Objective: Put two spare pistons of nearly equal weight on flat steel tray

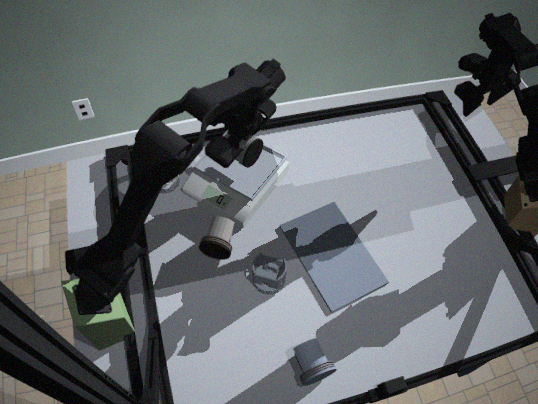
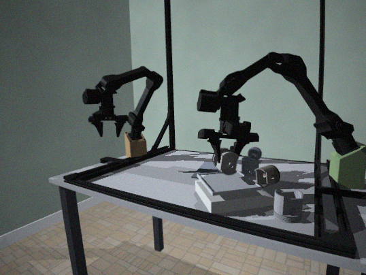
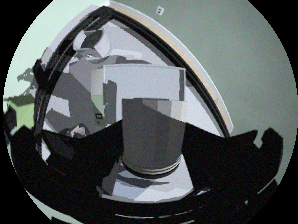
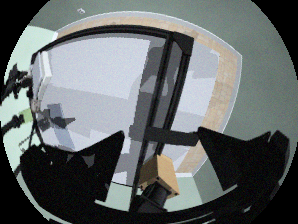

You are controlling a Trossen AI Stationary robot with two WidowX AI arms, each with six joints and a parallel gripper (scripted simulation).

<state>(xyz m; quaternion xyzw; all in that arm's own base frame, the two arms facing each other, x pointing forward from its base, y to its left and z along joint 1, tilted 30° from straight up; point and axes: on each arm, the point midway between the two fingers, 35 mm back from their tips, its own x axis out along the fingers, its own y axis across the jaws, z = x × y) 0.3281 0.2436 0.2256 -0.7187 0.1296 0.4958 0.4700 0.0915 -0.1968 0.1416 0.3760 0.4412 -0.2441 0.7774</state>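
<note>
My left gripper is now 1 cm short of the white scale and 10 cm above it. From my left hand the other things lie so: flat steel tray 26 cm behind, 15 cm to the right, 15 cm below.
</note>
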